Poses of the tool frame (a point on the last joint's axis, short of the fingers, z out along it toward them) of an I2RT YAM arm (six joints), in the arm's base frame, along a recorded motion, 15 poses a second.
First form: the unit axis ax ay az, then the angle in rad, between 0 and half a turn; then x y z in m.
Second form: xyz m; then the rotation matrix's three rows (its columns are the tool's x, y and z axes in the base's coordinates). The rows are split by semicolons. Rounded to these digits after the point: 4 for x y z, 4 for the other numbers.
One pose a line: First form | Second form
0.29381 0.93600 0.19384 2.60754 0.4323 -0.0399 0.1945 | 0.4323 -0.0399 0.1945; -0.7001 0.4131 0.5824; 0.6104 0.7695 0.1880; -0.3705 0.4872 -0.7908
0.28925 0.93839 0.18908 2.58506 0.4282 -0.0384 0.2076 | 0.4282 -0.0384 0.2076; -0.6944 0.4020 0.5968; 0.6018 0.7792 0.1753; -0.3946 0.4809 -0.7830
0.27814 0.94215 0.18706 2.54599 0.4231 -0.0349 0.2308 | 0.4231 -0.0349 0.2308; -0.6864 0.3740 0.6237; 0.5839 0.7946 0.1661; -0.4335 0.4782 -0.7639
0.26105 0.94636 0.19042 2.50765 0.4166 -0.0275 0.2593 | 0.4166 -0.0275 0.2593; -0.6826 0.3333 0.6503; 0.5589 0.8115 0.1708; -0.4708 0.4800 -0.7402
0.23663 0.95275 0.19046 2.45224 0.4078 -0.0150 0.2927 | 0.4078 -0.0150 0.2927; -0.6725 0.2783 0.6858; 0.5206 0.8365 0.1710; -0.5261 0.4720 -0.7074
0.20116 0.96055 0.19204 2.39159 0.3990 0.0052 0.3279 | 0.3990 0.0052 0.3279; -0.6616 0.2037 0.7216; 0.4655 0.8661 0.1823; -0.5879 0.4566 -0.6678
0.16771 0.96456 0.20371 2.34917 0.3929 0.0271 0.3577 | 0.3929 0.0271 0.3577; -0.6542 0.1303 0.7450; 0.4204 0.8815 0.2150; -0.6287 0.4539 -0.6315
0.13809 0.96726 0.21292 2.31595 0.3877 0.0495 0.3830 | 0.3877 0.0495 0.3830; -0.6461 0.0676 0.7603; 0.3806 0.8919 0.2441; -0.6616 0.4471 -0.6020
